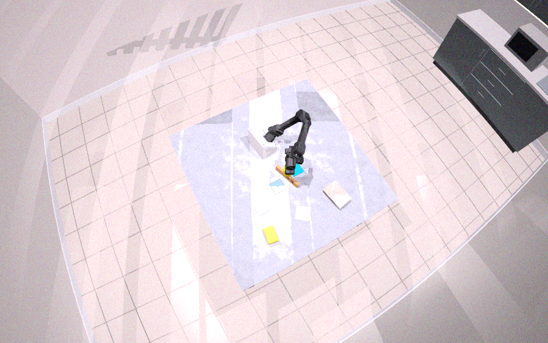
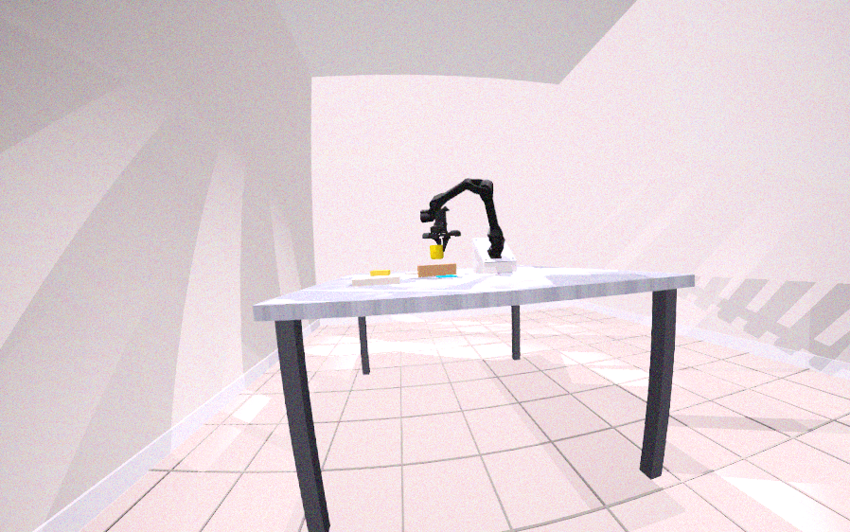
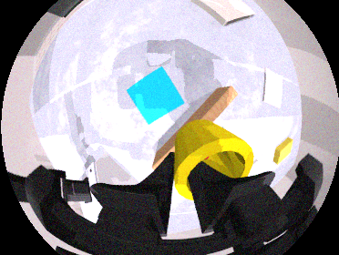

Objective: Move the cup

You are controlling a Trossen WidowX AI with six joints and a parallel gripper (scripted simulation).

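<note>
My gripper tip is now 130 mm above the cyan pad and 80 mm to the right of it. The rest, counted from my gripper tip: pale blue pad: 130 mm below, 110 mm to the right, 40 mm ahead; yellow cup: 20 mm to the right, 20 mm ahead; wooden bar: 100 mm below, 20 mm to the right, 20 mm ahead.
</note>
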